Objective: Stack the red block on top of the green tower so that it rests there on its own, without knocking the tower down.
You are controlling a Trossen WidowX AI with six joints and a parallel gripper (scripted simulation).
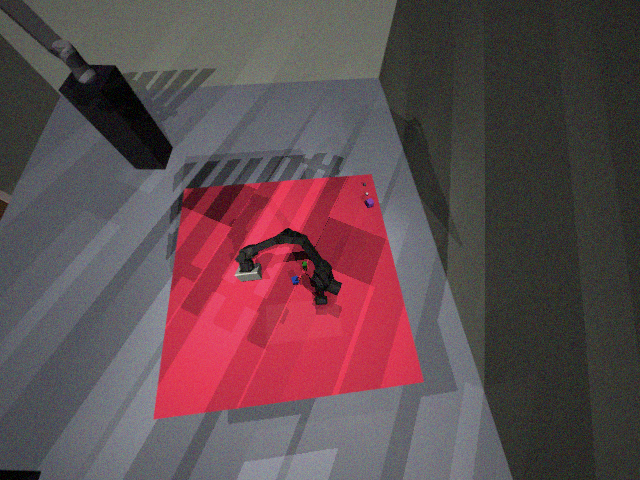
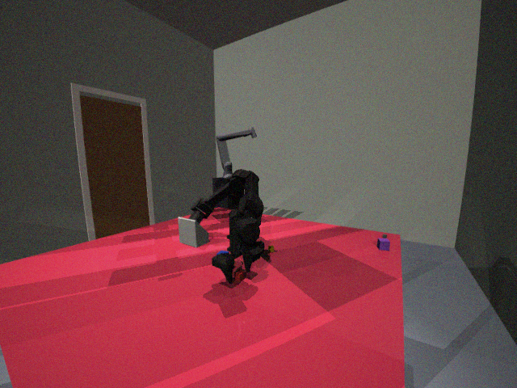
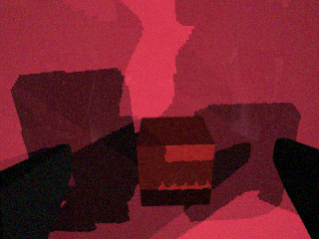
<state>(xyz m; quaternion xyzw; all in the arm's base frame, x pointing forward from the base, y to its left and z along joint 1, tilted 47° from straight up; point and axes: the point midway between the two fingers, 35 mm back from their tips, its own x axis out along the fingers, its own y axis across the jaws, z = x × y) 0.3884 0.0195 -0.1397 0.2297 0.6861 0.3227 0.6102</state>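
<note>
The blue block is 14 cm behind my gripper tip, 5 cm to the left of it and 1 cm above it. From my gripper tip the other things lie so: purple block (58 cm to the left, 32 cm ahead, 1 cm above); red block (1 cm above); small yellow block (25 cm to the left, 5 cm behind).
</note>
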